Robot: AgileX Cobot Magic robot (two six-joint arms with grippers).
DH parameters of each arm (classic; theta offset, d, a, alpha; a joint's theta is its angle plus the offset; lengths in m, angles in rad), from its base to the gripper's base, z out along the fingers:
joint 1: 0 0.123 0 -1.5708
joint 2: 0.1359 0 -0.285 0
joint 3: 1.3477 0 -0.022 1.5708
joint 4: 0 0.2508 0 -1.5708
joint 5: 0 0 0.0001 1.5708
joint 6: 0 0.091 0 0
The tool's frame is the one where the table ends.
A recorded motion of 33 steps. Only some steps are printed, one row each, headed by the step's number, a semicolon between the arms.
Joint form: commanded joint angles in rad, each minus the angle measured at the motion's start. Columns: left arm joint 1, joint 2, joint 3, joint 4, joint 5, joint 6; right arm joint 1, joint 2, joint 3, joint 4, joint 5, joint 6.
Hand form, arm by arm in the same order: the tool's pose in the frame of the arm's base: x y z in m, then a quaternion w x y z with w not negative. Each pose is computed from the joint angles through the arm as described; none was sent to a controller.
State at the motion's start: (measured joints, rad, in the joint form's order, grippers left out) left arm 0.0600 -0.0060 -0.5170 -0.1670 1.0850 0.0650; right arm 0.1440 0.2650 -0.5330 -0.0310 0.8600 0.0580
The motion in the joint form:
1: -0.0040 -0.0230 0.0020 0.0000 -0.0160 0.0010; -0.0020 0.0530 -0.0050 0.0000 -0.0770 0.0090
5: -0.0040 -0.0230 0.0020 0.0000 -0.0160 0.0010; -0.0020 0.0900 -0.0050 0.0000 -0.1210 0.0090
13: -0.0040 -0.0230 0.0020 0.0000 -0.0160 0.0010; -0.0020 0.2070 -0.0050 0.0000 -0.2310 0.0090
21: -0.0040 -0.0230 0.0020 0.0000 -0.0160 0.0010; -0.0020 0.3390 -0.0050 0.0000 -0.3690 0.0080
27: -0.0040 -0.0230 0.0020 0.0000 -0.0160 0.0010; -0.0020 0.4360 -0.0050 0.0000 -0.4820 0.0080
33: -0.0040 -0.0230 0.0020 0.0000 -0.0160 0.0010; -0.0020 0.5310 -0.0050 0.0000 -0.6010 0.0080
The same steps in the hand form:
1: -0.0114 -0.0139 0.2814 0.53889 0.00960 0.84081 -0.05047; 0.0568 0.0061 0.3030 0.51922 -0.03569 0.85299 0.03932
5: -0.0114 -0.0139 0.2814 0.53889 0.00960 0.84081 -0.05047; 0.0652 0.0074 0.3043 0.52217 -0.03623 0.85114 0.03979
13: -0.0114 -0.0139 0.2814 0.53889 0.00960 0.84081 -0.05047; 0.0907 0.0113 0.3040 0.51914 -0.03796 0.85290 0.04006
21: -0.0114 -0.0139 0.2814 0.53889 0.00960 0.84081 -0.05047; 0.1199 0.0158 0.3012 0.52161 -0.04019 0.85125 0.04099
27: -0.0114 -0.0139 0.2814 0.53889 0.00960 0.84081 -0.05047; 0.1413 0.0191 0.2976 0.52828 -0.04139 0.84699 0.04258
33: -0.0114 -0.0139 0.2814 0.53889 0.00960 0.84081 -0.05047; 0.1621 0.0224 0.2928 0.53825 -0.04243 0.84053 0.04468

